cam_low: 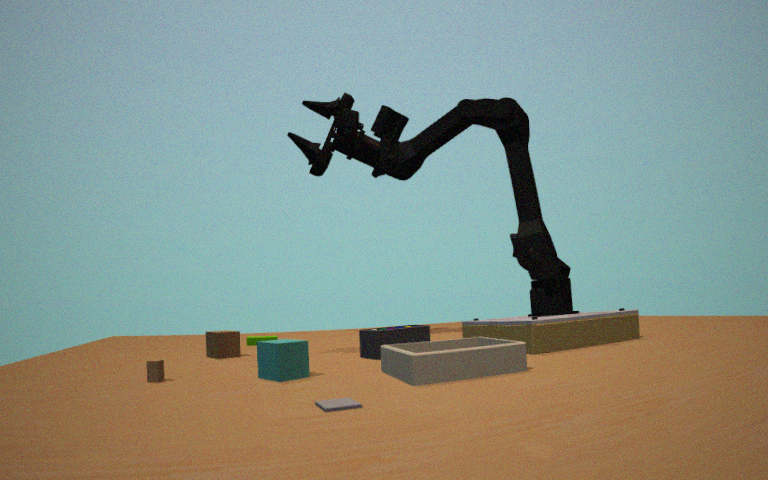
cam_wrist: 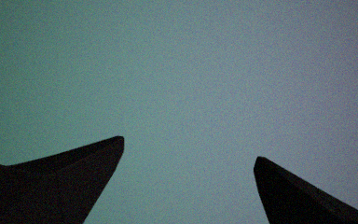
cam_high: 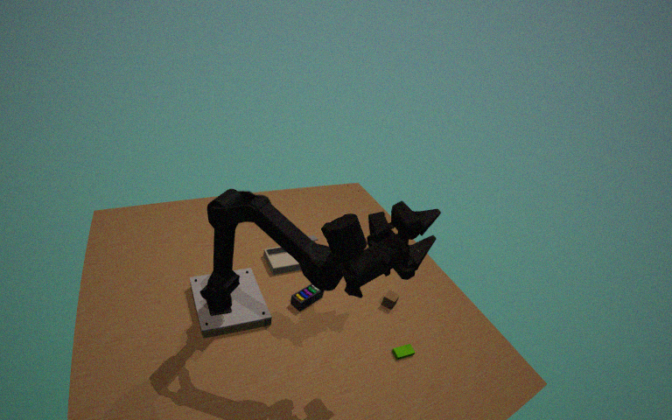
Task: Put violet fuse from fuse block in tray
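Right now the violet fuse is 11 cm behind my gripper tip, 26 cm to the left of it and 44 cm below it. Also, from my gripper tip: brown cube (14 cm ahead, 16 cm to the left, 44 cm below); teal cube (6 cm ahead, 39 cm to the left, 44 cm below); green flat tile (7 cm ahead, 3 cm to the right, 46 cm below).
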